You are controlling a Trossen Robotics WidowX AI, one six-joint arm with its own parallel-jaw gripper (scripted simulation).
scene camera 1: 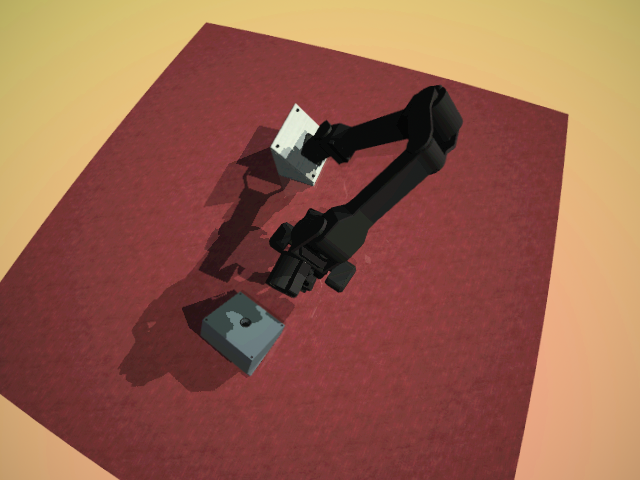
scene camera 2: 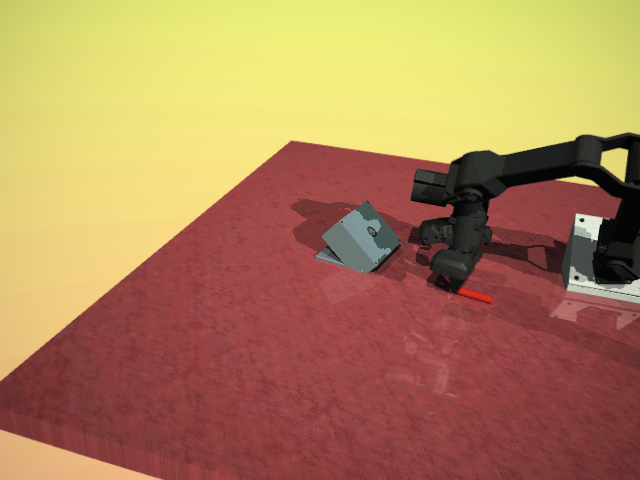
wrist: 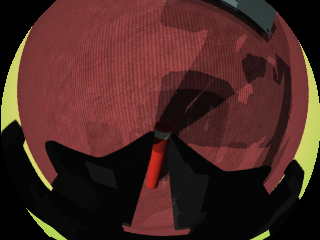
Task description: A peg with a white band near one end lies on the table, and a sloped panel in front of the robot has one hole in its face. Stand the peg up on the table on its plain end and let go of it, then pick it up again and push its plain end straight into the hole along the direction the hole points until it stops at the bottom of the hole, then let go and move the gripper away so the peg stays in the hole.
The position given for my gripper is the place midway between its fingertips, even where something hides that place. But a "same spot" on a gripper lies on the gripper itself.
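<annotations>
You can see my gripper in the wrist view [161, 137], and it shows in scene camera 1 and scene camera 2 too. On my gripper, [scene camera 1: 339, 277] and [scene camera 2: 447, 255] are the same spot.
</annotations>
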